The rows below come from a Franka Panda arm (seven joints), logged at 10 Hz.
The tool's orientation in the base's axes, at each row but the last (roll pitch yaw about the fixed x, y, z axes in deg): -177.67, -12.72, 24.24; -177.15, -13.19, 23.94; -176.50, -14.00, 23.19; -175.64, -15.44, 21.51; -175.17, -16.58, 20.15; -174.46, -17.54, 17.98; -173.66, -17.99, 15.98; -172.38, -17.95, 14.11
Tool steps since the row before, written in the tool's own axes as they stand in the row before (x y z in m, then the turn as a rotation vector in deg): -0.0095, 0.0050, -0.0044, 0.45, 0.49, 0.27; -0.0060, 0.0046, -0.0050, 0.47, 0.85, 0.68; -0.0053, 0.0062, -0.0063, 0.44, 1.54, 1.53; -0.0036, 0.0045, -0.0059, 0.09, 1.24, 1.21; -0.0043, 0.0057, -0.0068, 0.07, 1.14, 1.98; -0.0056, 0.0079, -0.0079, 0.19, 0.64, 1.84; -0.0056, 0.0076, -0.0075, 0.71, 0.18, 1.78; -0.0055, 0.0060, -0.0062, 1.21, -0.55, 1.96
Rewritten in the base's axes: -0.0072, -0.0089, 0.0020, 0.65, -0.23, -0.18; -0.0044, -0.0072, 0.0033, 0.90, -0.49, -0.60; -0.0035, -0.0086, 0.0045, 1.32, -1.00, -1.47; -0.0028, -0.0064, 0.0044, 0.82, -0.91, -1.23; -0.0034, -0.0079, 0.0048, 0.95, -0.68, -1.96; -0.0045, -0.0105, 0.0051, 0.86, -0.20, -1.75; -0.0048, -0.0101, 0.0046, 1.18, 0.36, -1.48; -0.0050, -0.0082, 0.0034, 1.48, 1.20, -1.41
